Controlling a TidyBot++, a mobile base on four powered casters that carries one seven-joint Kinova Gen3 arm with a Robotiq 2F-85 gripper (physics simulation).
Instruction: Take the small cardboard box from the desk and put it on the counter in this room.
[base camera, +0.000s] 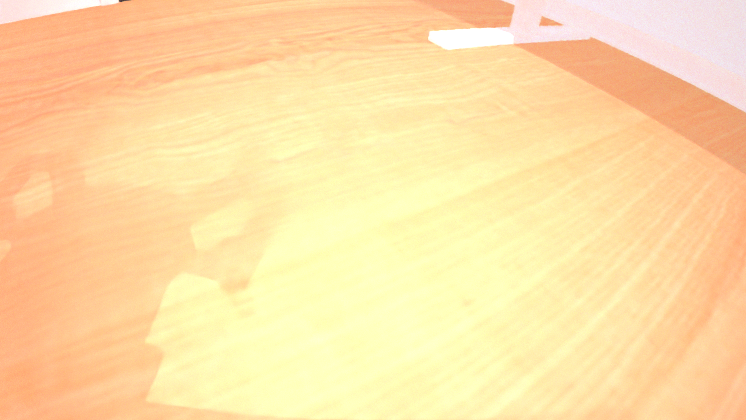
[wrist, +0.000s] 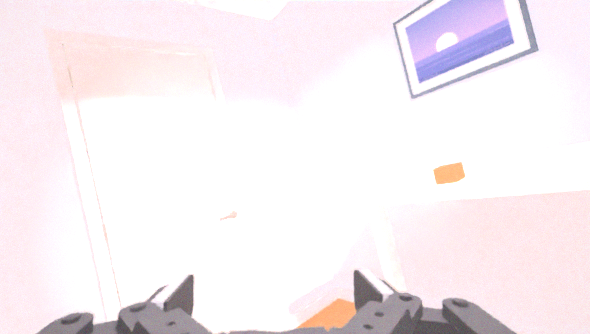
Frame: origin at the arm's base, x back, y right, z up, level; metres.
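Seen in the pictures: gripper, fingertip midpoint: (wrist: 275, 289).
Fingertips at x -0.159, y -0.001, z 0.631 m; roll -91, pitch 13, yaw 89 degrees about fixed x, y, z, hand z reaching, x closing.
Note:
Offsets run from my fingertips to a thing's top centre. "spot": to the spot under its first point. Level surfaces: height alone.
The small cardboard box @[dx -0.692, dy +0.586, dz -0.028 m] (wrist: 449, 173) shows as a small orange block on the white desk @[dz -0.078 m] (wrist: 530, 176), at the right of the wrist view. The desk's white foot (base camera: 469, 38) also shows at the top right of the base camera view. My gripper (wrist: 275, 289) is open and empty. It is well away from the box, which appears above and to the right of the fingers in the wrist view. The box does not show in the base camera view. I cannot make out the counter in either view.
A white door (wrist: 150, 165) with a handle @[spot: dx -1.706, dy -0.282, dz -0.104 m] (wrist: 229, 216) stands at the left in the wrist view. A framed picture (wrist: 462, 42) hangs on the wall above the desk. The desk's leg (base camera: 524, 20) (wrist: 389, 250) stands near the wall. The wooden floor @[dz -1.028 m] (base camera: 365, 234) is brightly lit.

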